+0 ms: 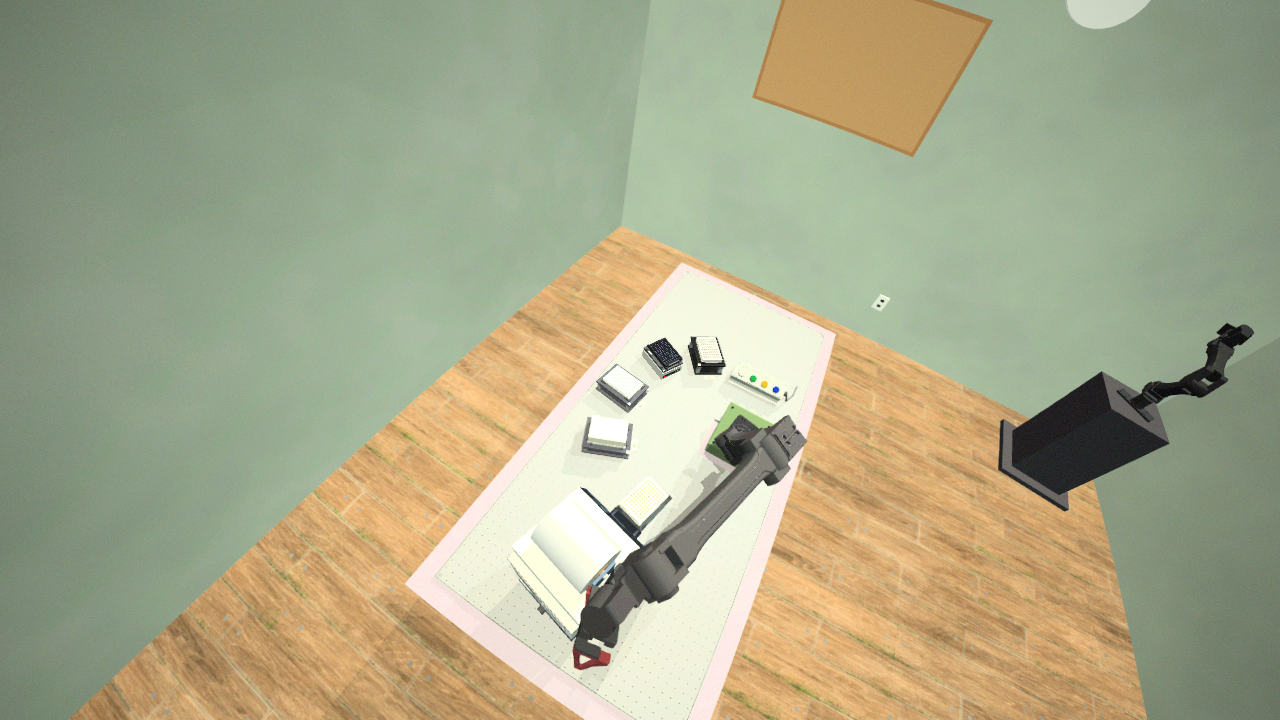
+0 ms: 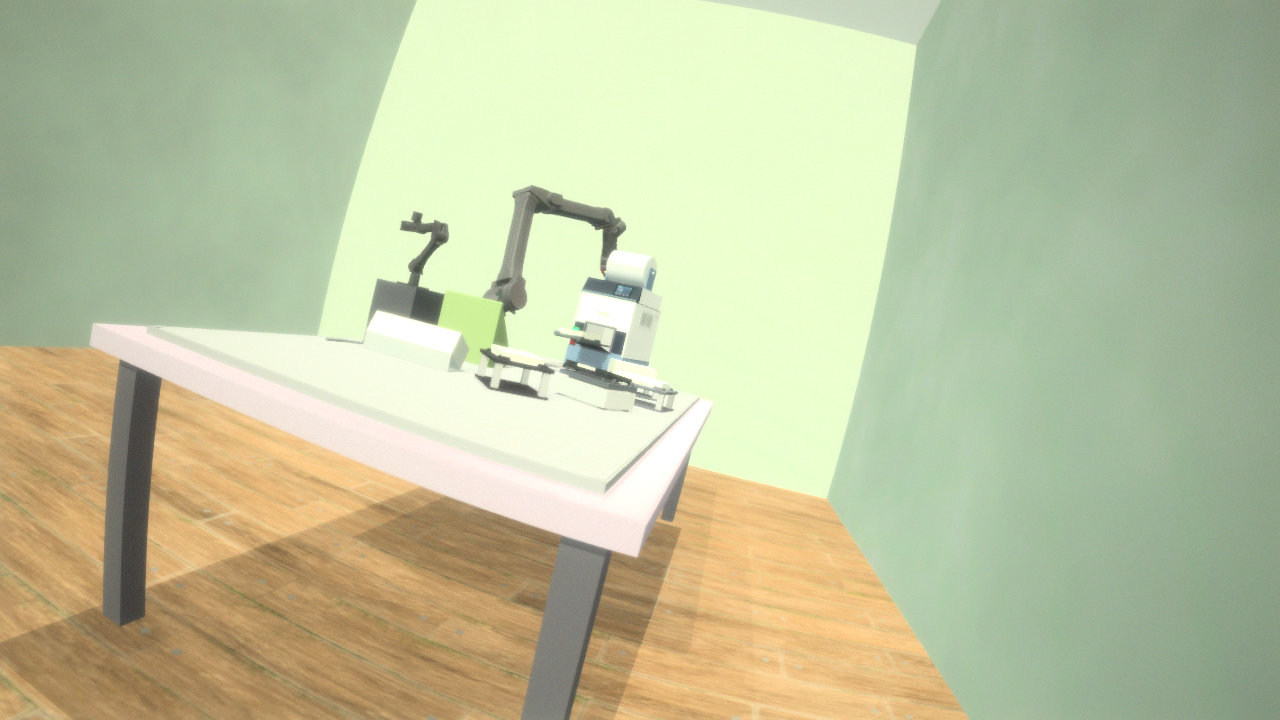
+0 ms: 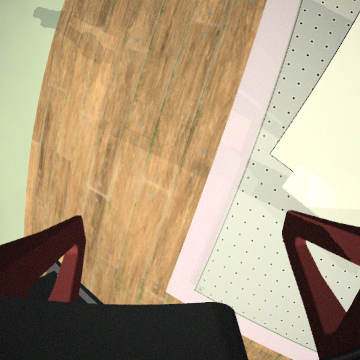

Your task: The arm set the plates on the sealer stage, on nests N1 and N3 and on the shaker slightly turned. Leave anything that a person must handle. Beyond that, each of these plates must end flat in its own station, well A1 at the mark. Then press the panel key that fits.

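My gripper (image 1: 590, 629) (image 3: 187, 226) is open and empty, high over the table's near end beside the white sealer (image 1: 559, 555) (image 2: 637, 317) (image 3: 325, 125). A pale plate (image 1: 644, 499) lies on the sealer's stage. A white plate (image 1: 608, 430) and another white plate (image 1: 623, 381) sit on dark nests. A dark-welled plate (image 1: 663, 352) sits on a white-based unit (image 2: 594, 392), which looks like the shaker. A pale-welled plate (image 1: 707, 348) sits on a legged black nest. The key panel (image 1: 758, 385) (image 2: 414, 340) has green, yellow and blue keys. Nest labels, A1 marks and small turns cannot be read.
The arm's base stands by a green board (image 1: 735, 419) (image 2: 472, 324) at the table's right edge. The arm's links pass over the table beside the sealer. A black pedestal (image 1: 1087, 438) with a second small arm (image 1: 1199, 380) (image 2: 429, 246) stands off the table.
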